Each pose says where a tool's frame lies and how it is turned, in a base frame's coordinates. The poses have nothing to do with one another.
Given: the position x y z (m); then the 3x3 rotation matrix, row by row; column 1 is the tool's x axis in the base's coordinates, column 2 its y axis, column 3 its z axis. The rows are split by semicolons.
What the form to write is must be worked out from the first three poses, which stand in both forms.
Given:
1: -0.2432, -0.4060, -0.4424; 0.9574, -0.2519, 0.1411; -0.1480, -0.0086, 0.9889; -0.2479, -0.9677, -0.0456
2: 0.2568, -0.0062, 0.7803; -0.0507, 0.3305, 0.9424; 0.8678, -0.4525, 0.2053; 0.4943, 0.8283, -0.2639
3: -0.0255, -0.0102, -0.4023; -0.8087, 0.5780, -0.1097; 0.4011, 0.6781, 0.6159; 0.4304, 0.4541, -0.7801
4: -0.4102, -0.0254, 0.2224; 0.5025, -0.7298, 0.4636; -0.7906, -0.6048, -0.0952; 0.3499, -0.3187, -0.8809
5: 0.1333, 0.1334, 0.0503; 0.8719, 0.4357, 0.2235; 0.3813, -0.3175, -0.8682; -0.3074, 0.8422, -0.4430
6: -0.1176, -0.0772, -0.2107; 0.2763, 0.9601, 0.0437; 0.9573, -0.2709, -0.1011; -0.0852, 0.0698, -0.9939
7: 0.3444, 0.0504, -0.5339; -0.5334, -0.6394, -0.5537; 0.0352, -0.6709, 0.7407; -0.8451, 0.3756, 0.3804
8: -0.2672, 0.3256, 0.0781; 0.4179, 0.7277, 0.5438; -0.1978, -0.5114, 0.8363; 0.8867, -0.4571, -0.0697
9: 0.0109, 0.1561, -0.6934; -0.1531, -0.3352, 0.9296; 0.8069, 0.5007, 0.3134; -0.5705, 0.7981, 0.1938
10: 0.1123, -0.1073, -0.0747; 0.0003, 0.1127, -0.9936; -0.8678, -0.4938, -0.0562; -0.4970, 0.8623, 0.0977
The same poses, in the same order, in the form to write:
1: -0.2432, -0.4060, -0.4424, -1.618, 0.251, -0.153
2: 0.2568, -0.0062, 0.7803, 1.879, -0.517, 1.629
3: -0.0255, -0.0102, -0.4023, 2.614, -0.445, 2.681
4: -0.4102, -0.0254, 0.2224, -2.794, -0.357, -1.005
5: 0.1333, 0.1334, 0.0503, 2.055, 0.312, 0.412
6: -0.1176, -0.0772, -0.2107, 3.071, 0.085, 1.290
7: 0.3444, 0.0504, -0.5339, 0.779, 1.007, 3.076
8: -0.2672, 0.3256, 0.0781, -1.722, -1.090, -0.442
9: 0.0109, 0.1561, -0.6934, 1.333, 0.607, 1.758
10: 0.1123, -0.1073, -0.0747, 1.458, 0.520, -1.570
